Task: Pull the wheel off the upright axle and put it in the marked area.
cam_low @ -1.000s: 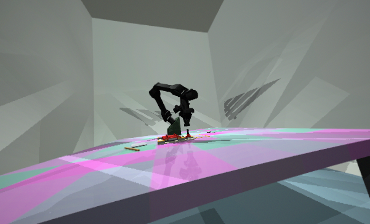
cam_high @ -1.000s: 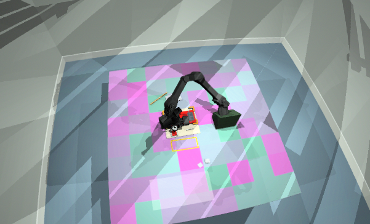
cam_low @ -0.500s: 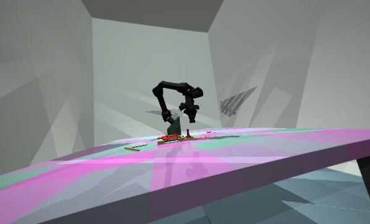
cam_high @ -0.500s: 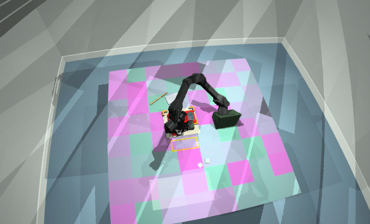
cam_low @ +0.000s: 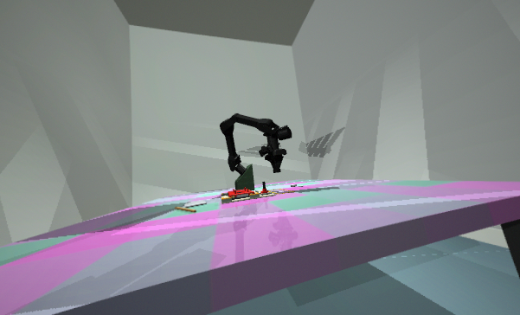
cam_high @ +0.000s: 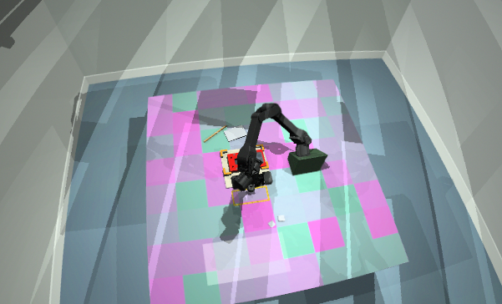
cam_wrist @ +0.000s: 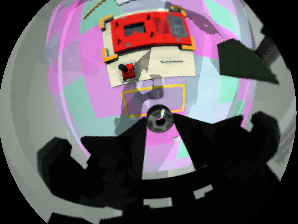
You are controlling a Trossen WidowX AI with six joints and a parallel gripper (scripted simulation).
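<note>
The red axle is 60 mm ahead of my gripper tip, 90 mm to the right of it and 70 mm below it. The rest, counted from my gripper tip: pencil (140 mm ahead, 410 mm to the right, 100 mm below); grey wheel (right at my gripper tip).
</note>
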